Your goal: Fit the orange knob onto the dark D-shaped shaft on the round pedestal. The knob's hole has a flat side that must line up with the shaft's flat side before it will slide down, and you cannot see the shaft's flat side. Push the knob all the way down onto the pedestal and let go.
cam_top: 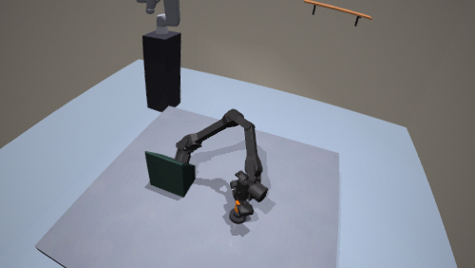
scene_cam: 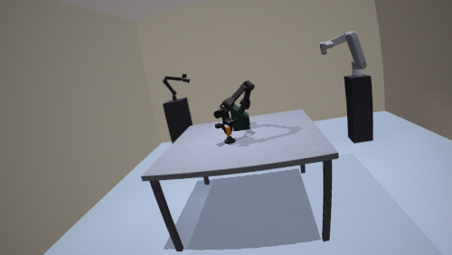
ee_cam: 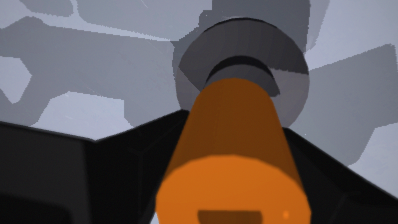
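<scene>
The pedestal is 40 mm below my gripper tip. From my gripper tip the other things lie so: orange knob (20 mm above).
</scene>
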